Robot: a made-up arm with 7 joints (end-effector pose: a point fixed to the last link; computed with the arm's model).
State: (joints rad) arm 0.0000 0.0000 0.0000 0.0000 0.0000 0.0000 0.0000
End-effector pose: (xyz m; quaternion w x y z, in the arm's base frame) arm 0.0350 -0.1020 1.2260 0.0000 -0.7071 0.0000 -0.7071
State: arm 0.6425 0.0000 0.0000 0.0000 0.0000 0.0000 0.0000
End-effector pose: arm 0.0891 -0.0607 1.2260 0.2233 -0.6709 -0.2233 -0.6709
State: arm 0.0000 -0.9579 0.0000 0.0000 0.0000 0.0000 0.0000
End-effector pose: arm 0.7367 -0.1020 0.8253 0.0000 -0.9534 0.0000 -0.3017
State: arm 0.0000 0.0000 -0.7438 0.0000 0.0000 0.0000 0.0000
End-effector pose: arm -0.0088 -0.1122 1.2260 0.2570 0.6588 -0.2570 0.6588
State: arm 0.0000 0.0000 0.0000 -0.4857 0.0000 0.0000 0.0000
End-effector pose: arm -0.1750 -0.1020 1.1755 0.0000 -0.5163 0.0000 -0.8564
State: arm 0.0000 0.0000 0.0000 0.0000 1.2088 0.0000 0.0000
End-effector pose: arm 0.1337 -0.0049 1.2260 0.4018 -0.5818 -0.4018 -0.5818
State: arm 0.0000 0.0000 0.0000 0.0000 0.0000 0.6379 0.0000
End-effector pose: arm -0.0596 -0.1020 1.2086 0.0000 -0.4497 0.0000 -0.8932
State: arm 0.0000 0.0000 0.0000 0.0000 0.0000 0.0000 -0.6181
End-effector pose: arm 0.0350 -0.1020 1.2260 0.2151 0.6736 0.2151 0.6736
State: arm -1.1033 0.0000 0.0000 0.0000 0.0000 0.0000 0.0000
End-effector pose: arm -0.0753 -0.0772 1.2260 0.3706 0.6022 -0.3706 0.6022
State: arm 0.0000 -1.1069 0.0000 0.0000 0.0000 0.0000 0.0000
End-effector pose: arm 0.7991 -0.1020 0.7107 0.0000 -0.9732 0.0000 -0.2299
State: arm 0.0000 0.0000 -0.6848 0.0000 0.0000 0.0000 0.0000
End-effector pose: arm -0.0052 -0.1126 1.2260 0.2374 0.6661 -0.2374 0.6661
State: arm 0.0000 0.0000 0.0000 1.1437 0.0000 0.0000 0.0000
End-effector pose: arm 0.4419 -0.1020 0.9603 0.0000 -0.9773 0.0000 -0.2119
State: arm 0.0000 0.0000 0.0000 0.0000 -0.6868 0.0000 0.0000
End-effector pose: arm -0.0458 -0.0881 1.2260 0.2381 0.6658 -0.2381 0.6658
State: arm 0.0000 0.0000 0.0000 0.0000 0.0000 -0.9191 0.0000
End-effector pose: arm 0.1476 -0.1020 1.1495 0.0000 -0.9474 0.0000 -0.3201
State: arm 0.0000 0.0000 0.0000 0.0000 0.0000 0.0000 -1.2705
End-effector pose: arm 0.0350 -0.1020 1.2260 0.4196 0.5692 0.4196 0.5692
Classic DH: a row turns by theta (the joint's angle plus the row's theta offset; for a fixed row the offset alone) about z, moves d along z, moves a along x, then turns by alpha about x. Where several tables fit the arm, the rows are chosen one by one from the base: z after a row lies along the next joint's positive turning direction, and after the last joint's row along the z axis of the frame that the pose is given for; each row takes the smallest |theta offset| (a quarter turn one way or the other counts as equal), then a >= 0, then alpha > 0; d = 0 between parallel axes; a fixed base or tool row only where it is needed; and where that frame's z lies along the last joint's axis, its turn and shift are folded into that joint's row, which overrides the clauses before.
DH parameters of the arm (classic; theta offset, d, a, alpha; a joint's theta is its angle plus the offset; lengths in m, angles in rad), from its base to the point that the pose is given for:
joint 1: 0 0.35 0 1.5708
joint 2: 0 0.051 0 -1.5708
joint 3: 0 0.427 0.032 -1.5708
joint 4: 0 0.069 -0.018 1.5708
joint 5: 0 0.297 0 1.5708
joint 6: 1.5708 0.12 0.152 1.5708
joint 7: 0 0.021 0 0

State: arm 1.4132 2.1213 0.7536 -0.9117 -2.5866 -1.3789 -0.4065
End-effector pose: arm 0.1800 -0.2506 -0.1470 0.9643 -0.1957 -0.1770 -0.0200
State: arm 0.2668 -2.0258 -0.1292 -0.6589 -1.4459 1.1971 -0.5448
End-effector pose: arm 0.6203 0.3512 0.3355 0.6608 0.3448 0.5387 0.3928
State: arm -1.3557 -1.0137 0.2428 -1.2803 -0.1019 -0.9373 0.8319
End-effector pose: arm -0.0951 -0.4250 0.9126 0.0032 0.3791 -0.8136 0.4409
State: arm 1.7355 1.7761 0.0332 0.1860 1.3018 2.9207 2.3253
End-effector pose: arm 0.1552 -0.5617 0.3751 0.1999 -0.7254 0.3004 -0.5862
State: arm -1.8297 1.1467 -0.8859 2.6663 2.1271 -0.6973 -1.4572
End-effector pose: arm -0.0719 -0.0517 0.6482 0.1970 0.2016 0.2344 0.9304
